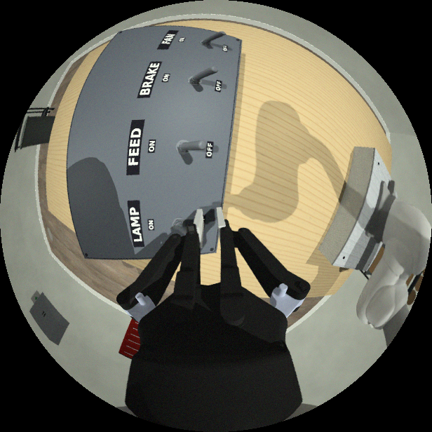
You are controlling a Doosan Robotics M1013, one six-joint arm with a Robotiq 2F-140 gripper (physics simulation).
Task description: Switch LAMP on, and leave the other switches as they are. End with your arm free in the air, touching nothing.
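The LAMP switch (177, 225) is on the near end of the grey panel (170, 112), between its ON label (151, 224) and my fingers. Its lever is largely hidden by the left finger, so I cannot tell its tilt clearly. My gripper (209, 215) is slightly open, with a narrow gap and nothing seen held in it. Its fingertips are over the OFF side of the LAMP row, near the panel's edge. The FEED lever (192, 146), BRAKE lever (204, 75) and FAN lever (214, 39) lean toward OFF.
The panel lies on a wooden table (320, 105). A grey block with a metal face (357, 210) stands at the right, beside a white robot arm part (407, 225). A red object (130, 340) shows at the lower left, beyond the table.
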